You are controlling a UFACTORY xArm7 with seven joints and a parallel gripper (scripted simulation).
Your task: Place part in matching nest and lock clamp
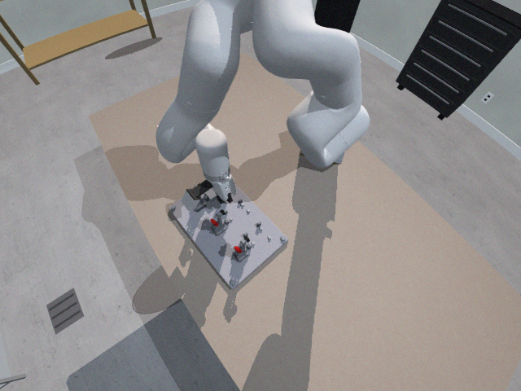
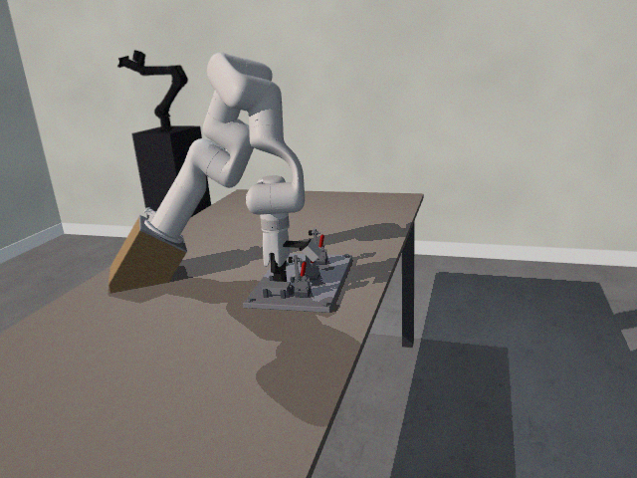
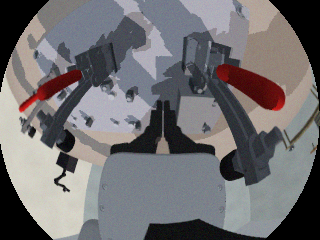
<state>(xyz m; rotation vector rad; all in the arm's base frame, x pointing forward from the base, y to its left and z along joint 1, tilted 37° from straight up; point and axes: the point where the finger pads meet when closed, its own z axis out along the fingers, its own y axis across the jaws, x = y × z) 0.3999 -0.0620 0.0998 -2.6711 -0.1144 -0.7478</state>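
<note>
Right now the grey block part is 10 mm ahead of my hand, 40 mm to the right of it and 10 mm below it. From my hand the other things lie so: grey fixture plate (30 mm ahead, 80 mm to the left, 30 mm below).
</note>
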